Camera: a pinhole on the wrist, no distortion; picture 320 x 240 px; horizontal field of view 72.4 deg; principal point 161.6 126.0 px. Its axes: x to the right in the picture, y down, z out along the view. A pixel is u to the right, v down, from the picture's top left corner.
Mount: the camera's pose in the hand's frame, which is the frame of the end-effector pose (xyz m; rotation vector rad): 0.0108 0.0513 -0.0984 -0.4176 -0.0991 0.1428
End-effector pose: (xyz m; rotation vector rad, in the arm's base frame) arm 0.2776 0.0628 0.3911 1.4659 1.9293 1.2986
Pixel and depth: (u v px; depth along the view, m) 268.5 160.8 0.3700
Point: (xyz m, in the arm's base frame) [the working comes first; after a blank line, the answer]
In the camera's frame: 0.1809 0.0589 0.3700

0.5475 0.2898 0.5443
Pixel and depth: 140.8 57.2 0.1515
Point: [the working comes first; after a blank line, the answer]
In the camera's frame: -0.0144 -0.0477 0.1515

0.3632 0.0744 0.4143
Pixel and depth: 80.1 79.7 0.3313
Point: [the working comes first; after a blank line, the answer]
In the camera's frame: -0.1235 -0.0702 0.3313

0.5540 0.0324 0.3333
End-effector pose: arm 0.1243 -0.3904 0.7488 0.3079 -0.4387 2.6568
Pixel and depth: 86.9 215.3 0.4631
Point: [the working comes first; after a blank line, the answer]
In the camera's frame: -0.1582 0.1892 0.4631

0.1879 -0.8840 0.8055
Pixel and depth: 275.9 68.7 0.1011
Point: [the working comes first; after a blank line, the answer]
In the camera's frame: 0.0529 -0.0265 0.1011

0.0446 -0.4383 0.7517
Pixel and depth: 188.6 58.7 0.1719
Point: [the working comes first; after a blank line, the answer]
In the camera's frame: 0.0212 -0.0529 0.1719

0.0882 -0.4770 0.8093
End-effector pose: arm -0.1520 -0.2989 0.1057 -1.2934 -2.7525 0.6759
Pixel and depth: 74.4 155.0 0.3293
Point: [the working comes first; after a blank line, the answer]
In the camera's frame: -0.1314 0.0437 0.3293

0.0666 -0.3732 -0.1054
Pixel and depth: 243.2 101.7 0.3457
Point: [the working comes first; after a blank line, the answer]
In the camera's frame: 0.1290 -0.0384 0.3457

-0.1391 -0.2174 -0.1961
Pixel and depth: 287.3 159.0 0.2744
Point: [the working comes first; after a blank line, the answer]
In the camera's frame: 0.1578 0.0414 0.2744

-0.1026 -0.1340 -0.1329
